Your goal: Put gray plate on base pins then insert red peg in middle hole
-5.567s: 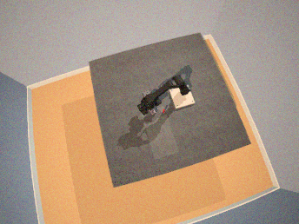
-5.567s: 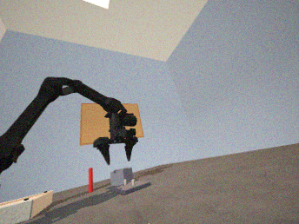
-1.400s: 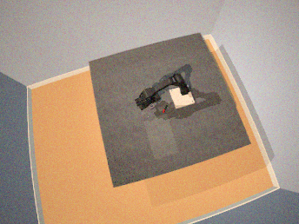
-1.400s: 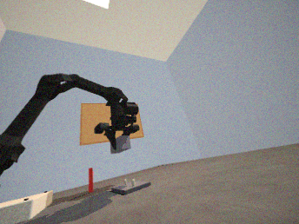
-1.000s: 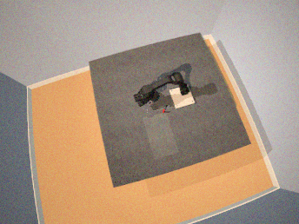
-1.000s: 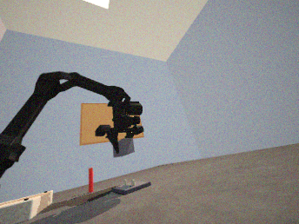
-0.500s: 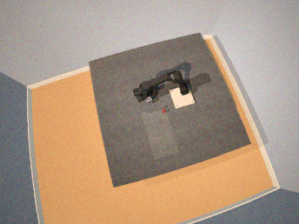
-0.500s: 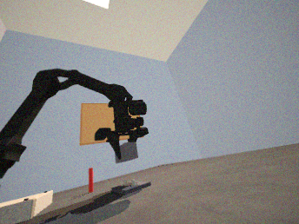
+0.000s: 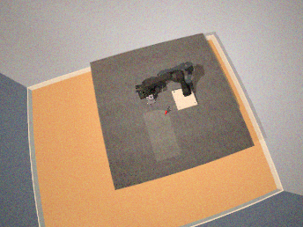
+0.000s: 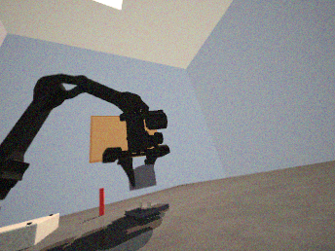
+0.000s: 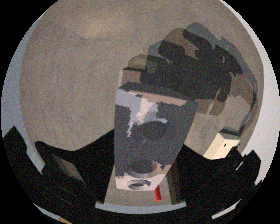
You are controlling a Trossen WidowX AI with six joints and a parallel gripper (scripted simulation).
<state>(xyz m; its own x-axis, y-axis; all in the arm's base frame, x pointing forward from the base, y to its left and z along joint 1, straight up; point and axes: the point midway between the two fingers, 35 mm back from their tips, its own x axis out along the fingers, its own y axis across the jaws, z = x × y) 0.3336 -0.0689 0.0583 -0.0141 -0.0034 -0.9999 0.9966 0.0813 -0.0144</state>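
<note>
Right now my gripper tip is 50 mm above the base. The rest, counted from my gripper tip: red peg 90 mm behind, 190 mm to the left, 20 mm below; then gray plate 30 mm above.
</note>
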